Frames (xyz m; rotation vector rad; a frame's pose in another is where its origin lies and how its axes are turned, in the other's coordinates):
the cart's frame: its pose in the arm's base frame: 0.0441 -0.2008 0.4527 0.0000 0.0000 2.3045
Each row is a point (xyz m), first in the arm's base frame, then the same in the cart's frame.
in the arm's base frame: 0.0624 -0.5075 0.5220
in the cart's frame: -0.2400 0.1918 0.0693
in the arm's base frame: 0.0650 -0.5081 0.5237
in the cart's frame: -0.2422 0.1903 0.0710
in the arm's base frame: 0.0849 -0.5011 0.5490
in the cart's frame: -0.2504 0.1708 0.0963
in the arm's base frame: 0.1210 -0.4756 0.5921
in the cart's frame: -0.2556 0.1269 0.1394
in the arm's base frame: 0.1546 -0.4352 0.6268
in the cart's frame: -0.2481 0.0749 0.1741
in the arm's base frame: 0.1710 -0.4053 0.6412
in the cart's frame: -0.2369 0.0427 0.1885
